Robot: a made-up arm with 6 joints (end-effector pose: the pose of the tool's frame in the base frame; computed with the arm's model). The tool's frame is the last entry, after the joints.
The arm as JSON. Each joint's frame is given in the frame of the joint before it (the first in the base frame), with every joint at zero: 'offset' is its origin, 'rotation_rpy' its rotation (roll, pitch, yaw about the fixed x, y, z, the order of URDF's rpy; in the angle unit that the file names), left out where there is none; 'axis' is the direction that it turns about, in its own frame. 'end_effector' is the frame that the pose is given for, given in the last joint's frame.
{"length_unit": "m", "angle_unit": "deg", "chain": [
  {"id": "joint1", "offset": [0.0, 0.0, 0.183], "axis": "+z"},
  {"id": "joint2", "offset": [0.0, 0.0, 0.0], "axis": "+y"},
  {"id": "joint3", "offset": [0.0, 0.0, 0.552], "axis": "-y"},
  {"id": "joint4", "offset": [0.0, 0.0, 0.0], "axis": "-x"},
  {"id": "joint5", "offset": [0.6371, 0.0, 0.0], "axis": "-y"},
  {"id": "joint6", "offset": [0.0, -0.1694, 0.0], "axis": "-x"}
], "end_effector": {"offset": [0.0, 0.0, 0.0]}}
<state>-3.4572 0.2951 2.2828 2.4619 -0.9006 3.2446</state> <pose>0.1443 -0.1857 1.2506 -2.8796 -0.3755 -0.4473</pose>
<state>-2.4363 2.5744 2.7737 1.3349 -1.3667 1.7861</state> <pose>-0.7022 -0.5458 0.0050 0.9032 2.8313 -0.1284</pose>
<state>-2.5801 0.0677 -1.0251 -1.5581 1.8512 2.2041</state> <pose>-0.1535 -0.0940 0.0901 -0.8243 -1.6881 1.2453</pose>
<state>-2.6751 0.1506 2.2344 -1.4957 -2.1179 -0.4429</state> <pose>0.0681 0.0485 1.3667 0.2129 0.4443 -1.4002</pose>
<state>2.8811 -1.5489 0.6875 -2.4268 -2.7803 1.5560</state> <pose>0.7961 -0.3446 0.7648 -0.5305 1.9628 0.5519</pose>
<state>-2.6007 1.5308 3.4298 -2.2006 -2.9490 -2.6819</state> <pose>-0.3565 -0.3305 0.8523 1.9382 -0.1593 -2.1688</pose>
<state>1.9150 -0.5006 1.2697 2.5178 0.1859 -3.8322</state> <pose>0.0353 -0.5059 1.2721 -2.0465 0.0014 -2.2371</pose>
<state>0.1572 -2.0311 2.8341 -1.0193 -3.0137 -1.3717</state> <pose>-0.5196 -0.1722 -0.7138 0.2966 -1.7415 0.5082</pose>
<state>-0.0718 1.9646 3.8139 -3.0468 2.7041 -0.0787</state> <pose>0.3612 0.1431 0.5882 -2.7038 0.2536 1.2244</pose>
